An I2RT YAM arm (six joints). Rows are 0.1 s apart.
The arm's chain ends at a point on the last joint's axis. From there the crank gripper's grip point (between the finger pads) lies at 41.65 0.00 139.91 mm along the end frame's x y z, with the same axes.
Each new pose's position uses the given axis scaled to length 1; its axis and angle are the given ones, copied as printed.
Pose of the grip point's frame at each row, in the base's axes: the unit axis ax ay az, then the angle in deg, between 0 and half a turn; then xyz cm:
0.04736, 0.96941, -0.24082, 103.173, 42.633, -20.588, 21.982
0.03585, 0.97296, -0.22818, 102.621, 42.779, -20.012, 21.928
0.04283, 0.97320, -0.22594, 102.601, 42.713, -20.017, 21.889
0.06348, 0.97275, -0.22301, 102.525, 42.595, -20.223, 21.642
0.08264, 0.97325, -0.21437, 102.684, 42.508, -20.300, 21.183
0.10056, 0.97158, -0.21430, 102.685, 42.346, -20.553, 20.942
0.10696, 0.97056, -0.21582, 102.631, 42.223, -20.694, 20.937
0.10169, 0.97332, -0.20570, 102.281, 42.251, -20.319, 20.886
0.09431, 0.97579, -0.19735, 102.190, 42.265, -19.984, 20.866
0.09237, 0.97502, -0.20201, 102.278, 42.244, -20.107, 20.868
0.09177, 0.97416, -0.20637, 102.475, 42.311, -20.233, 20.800
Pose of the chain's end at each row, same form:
0.04736, 0.96941, -0.24082, 103.173, 30.560, -15.190, 28.164
0.03585, 0.97296, -0.22818, 102.621, 30.538, -14.987, 28.093
0.04283, 0.97320, -0.22594, 102.601, 30.489, -14.978, 28.076
0.06348, 0.97275, -0.22301, 102.525, 30.433, -15.069, 27.856
0.08264, 0.97325, -0.21437, 102.684, 30.406, -15.150, 27.516
0.10056, 0.97158, -0.21430, 102.685, 30.315, -15.253, 27.288
0.10696, 0.97056, -0.21582, 102.631, 30.219, -15.312, 27.264
0.10169, 0.97332, -0.20570, 102.281, 30.134, -15.195, 27.211
0.09431, 0.97579, -0.19735, 102.190, 30.071, -15.092, 27.227
0.09237, 0.97502, -0.20201, 102.278, 30.074, -15.135, 27.213
0.09177, 0.97416, -0.20637, 102.475, 30.183, -15.173, 27.155

